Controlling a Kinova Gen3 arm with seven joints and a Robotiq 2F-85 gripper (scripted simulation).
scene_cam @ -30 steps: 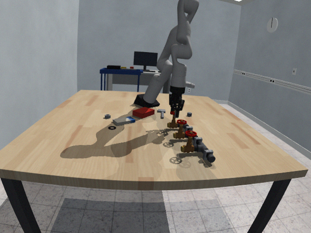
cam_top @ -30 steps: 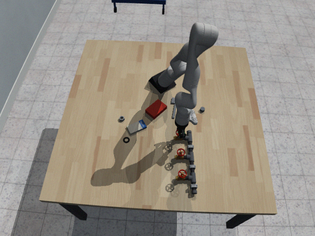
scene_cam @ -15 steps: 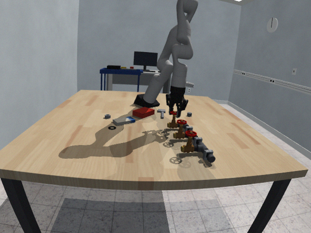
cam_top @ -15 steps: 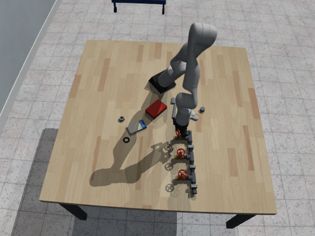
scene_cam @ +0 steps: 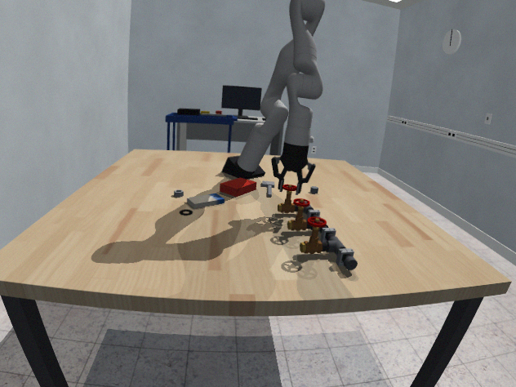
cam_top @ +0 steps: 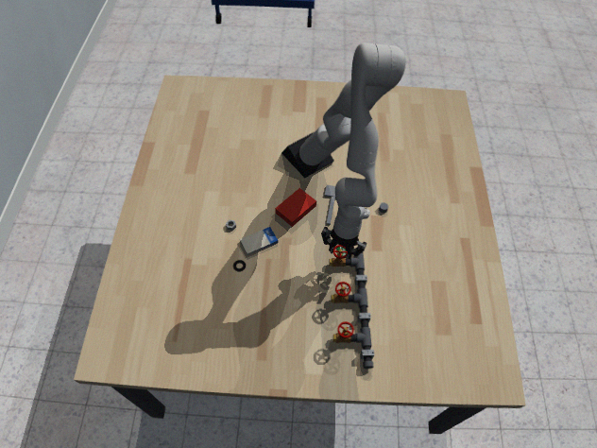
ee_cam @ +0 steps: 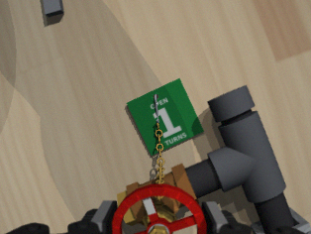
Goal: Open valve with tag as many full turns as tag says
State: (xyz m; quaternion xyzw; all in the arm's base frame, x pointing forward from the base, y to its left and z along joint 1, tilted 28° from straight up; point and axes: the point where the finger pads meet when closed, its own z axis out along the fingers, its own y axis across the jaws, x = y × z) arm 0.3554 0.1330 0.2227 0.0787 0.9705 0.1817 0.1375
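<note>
My hand is 60 mm past the green tag and 90 mm above it. From my hand the other things lie so: red block 160 mm behind, 190 mm to the right, 70 mm below; then grey hammer 230 mm behind, 90 mm to the right, 80 mm below.
</note>
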